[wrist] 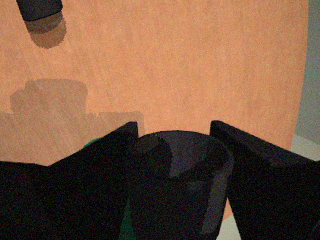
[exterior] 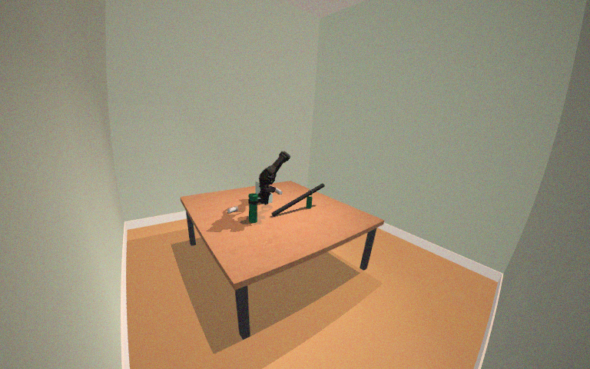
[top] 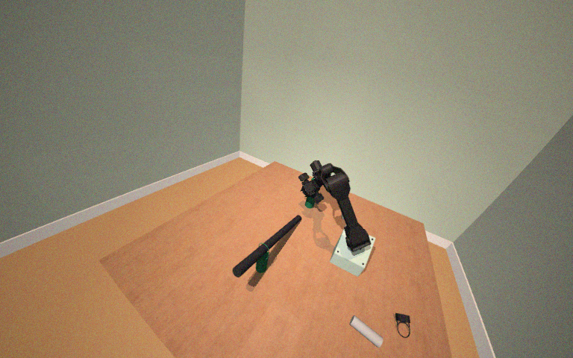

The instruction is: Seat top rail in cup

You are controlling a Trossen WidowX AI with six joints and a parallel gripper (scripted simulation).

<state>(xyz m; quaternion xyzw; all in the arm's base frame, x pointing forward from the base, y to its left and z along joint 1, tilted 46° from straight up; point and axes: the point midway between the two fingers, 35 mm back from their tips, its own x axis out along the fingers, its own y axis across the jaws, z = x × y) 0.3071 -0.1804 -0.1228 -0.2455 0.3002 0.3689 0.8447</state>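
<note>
Right now the dark rail-end cup is 30 mm above my gripper tip, 20 mm to the right of it and 20 mm behind it. From my gripper tip the other things lie so: small green post: 450 mm to the left, 20 mm below, 20 mm ahead.
</note>
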